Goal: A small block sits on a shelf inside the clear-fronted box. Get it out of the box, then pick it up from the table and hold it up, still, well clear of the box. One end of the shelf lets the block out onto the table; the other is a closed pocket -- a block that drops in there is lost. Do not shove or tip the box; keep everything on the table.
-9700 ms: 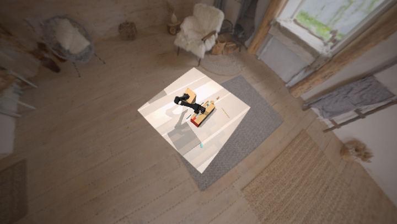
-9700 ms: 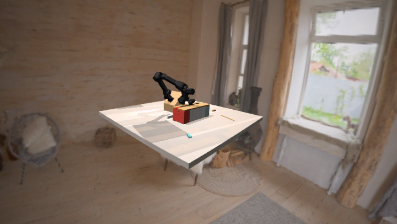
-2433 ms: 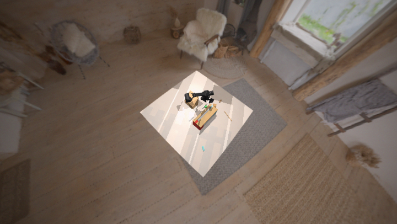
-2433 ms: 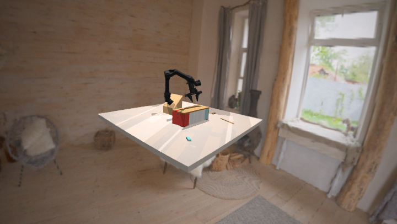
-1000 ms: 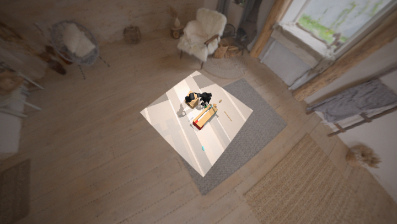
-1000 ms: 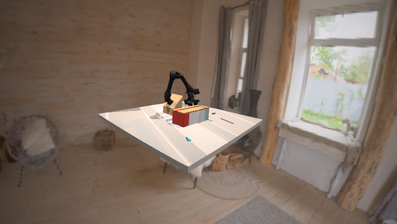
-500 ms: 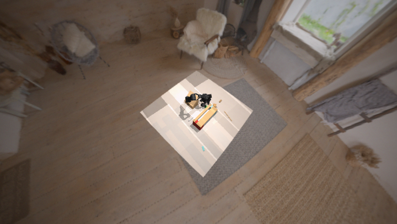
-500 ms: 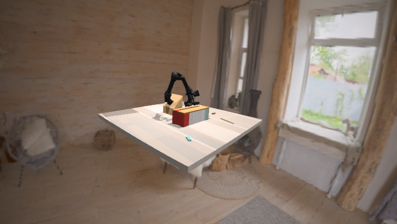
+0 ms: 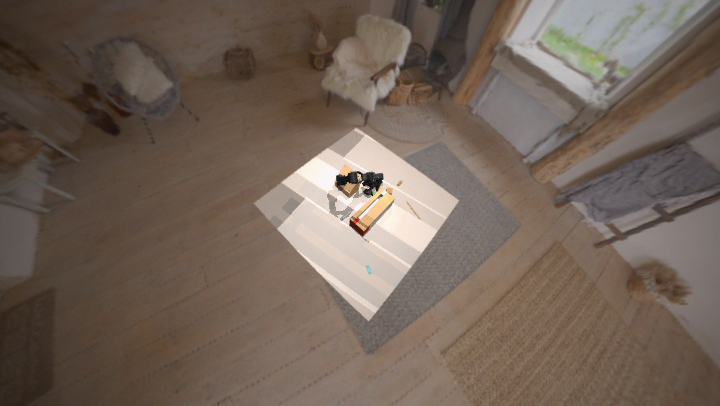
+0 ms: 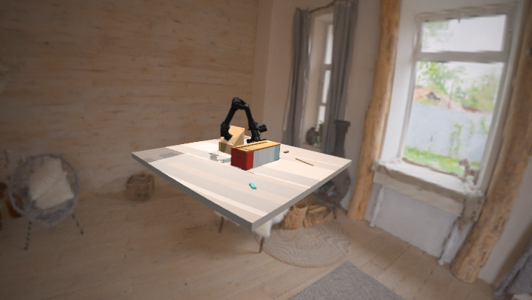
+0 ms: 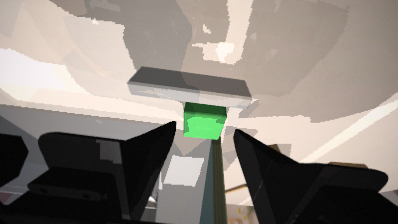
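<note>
My gripper tip is now 1 cm to the left of the green block, 1 cm past it and 1 cm above it. Also, from my gripper tip: thin wooden stick (32 cm ahead, 17 cm to the left, 2 cm below); box (16 cm to the right, 9 cm ahead, 4 cm above); tan rubber piece (27 cm to the left, 5 cm ahead, 2 cm below).
</note>
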